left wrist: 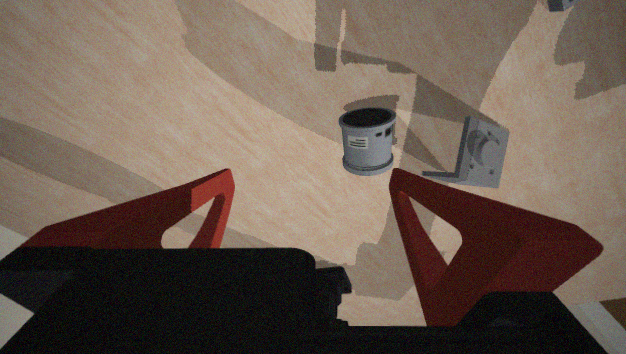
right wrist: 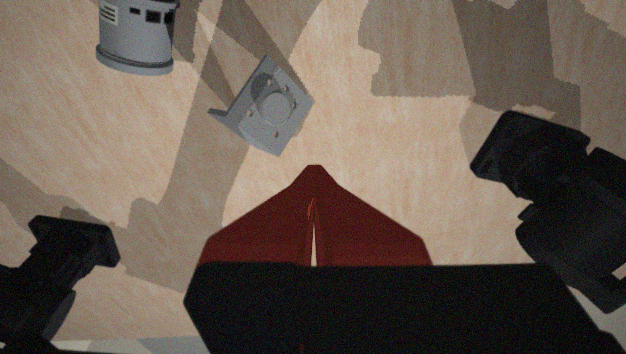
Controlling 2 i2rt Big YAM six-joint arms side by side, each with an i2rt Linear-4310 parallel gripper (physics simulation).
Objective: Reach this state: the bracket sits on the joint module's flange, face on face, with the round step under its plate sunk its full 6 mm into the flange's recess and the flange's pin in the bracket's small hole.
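Pixels of known places: left gripper, fingertip midpoint: (left wrist: 311, 177); right gripper, fingertip midpoint: (right wrist: 314, 176); left arm's base, link origin: (left wrist: 322, 279) (right wrist: 79, 238); right arm's base, link origin: (right wrist: 524, 151).
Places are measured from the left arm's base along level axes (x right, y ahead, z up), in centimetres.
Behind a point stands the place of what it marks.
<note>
The joint module (left wrist: 368, 145) {x 16.8, y 34.7, z 6.0 cm} (right wrist: 136, 37) {x 18.0, y 33.7, z 5.7 cm}, a grey cylinder with a dark round top, stands upright on the table. The pin and recess cannot be made out. The grey L-shaped bracket (left wrist: 487, 155) {x 29.1, y 28.9, z 4.3 cm} (right wrist: 276, 107) {x 29.6, y 28.9, z 3.9 cm} is apart from the module, to its right in the left wrist view. Its plate shows the round step and small holes toward the cameras. My left gripper (left wrist: 311, 177) {x 13.3, y 39.6, z 17.2 cm} is open and empty, with the module beyond its fingertips. My right gripper (right wrist: 314, 176) {x 32.6, y 32.0, z 18.9 cm} is shut and empty; the bracket is beyond its fingertips, not touching them.
Black arm parts (right wrist: 550, 200) {x 55.0, y 28.0, z 11.3 cm} (right wrist: 75, 250) {x 3.0, y 2.8, z 4.2 cm} show at both sides of the right wrist view. Part of a small blue-grey thing (left wrist: 561, 4) {x 34.8, y 41.0, z 1.5 cm} shows at the top right edge of the left wrist view. Shadows cross the pale wooden table (left wrist: 280, 200) {x 0.3, y 25.2, z 0.0 cm}.
</note>
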